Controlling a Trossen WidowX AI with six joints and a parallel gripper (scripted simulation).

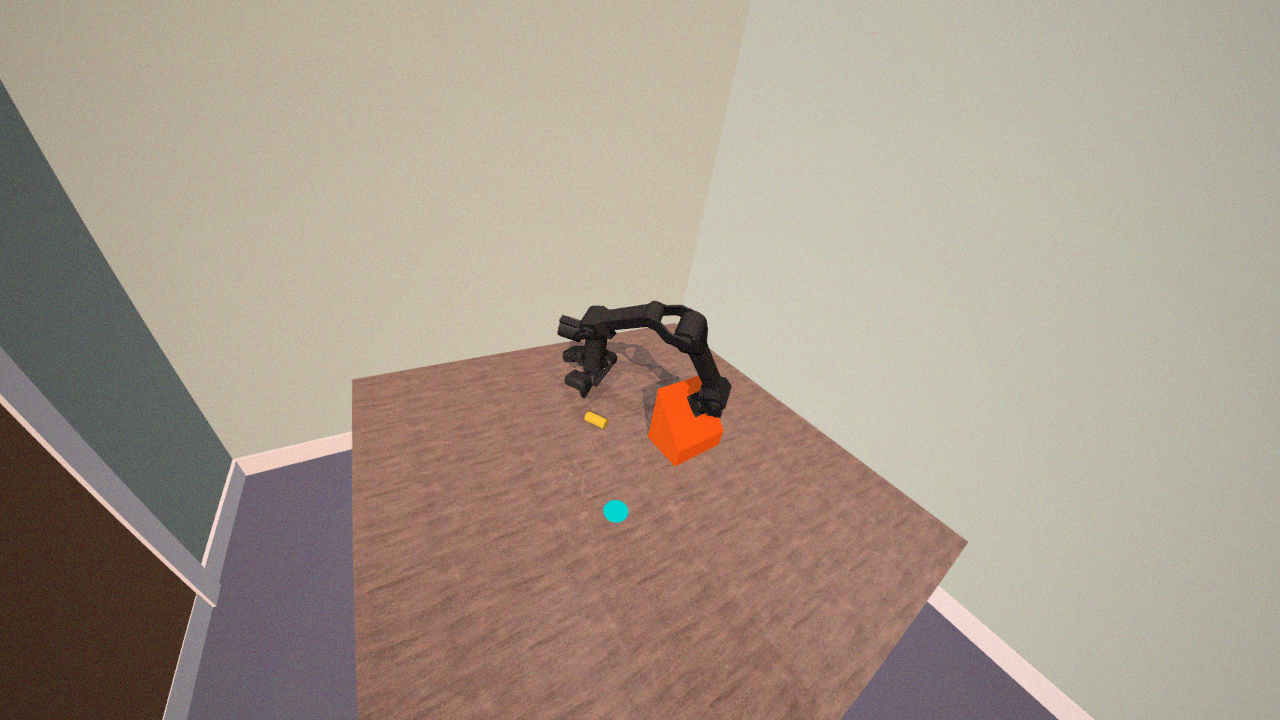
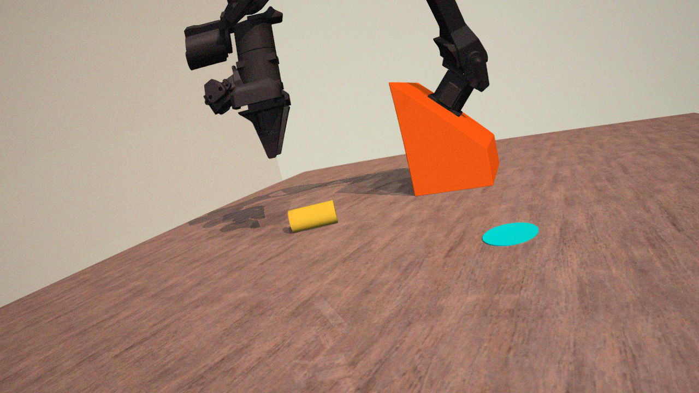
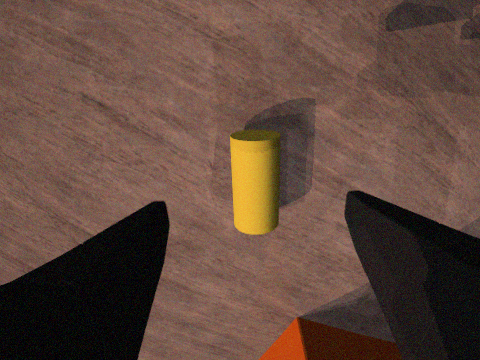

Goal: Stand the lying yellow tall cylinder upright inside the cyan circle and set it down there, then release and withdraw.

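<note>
My gripper tip is now 20 mm past the yellow cylinder, 30 mm to the right of it and 100 mm above it. Also, from my gripper tip: cyan circle: 100 mm ahead, 300 mm to the left, 110 mm below.
</note>
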